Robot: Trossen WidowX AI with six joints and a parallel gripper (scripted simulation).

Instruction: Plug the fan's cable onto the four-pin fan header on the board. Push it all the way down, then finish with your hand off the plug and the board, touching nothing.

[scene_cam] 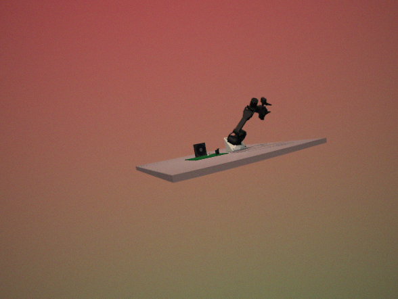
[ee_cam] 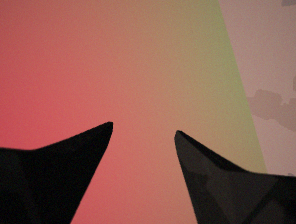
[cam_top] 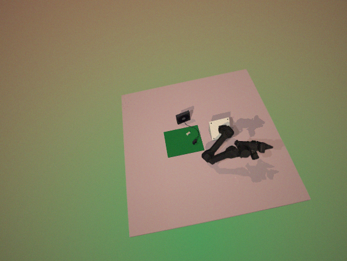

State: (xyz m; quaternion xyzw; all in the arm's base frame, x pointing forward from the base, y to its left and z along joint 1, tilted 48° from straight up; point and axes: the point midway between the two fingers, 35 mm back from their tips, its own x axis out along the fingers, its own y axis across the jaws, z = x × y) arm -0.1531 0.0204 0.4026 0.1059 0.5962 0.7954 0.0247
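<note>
The black plug lies 450 mm ahead of my gripper tip, 290 mm below it and 270 mm to the right of it. Round my gripper tip: green board (540 mm ahead, 330 mm below, 310 mm to the right); then black fan (500 mm ahead, 490 mm to the right, 250 mm below).
</note>
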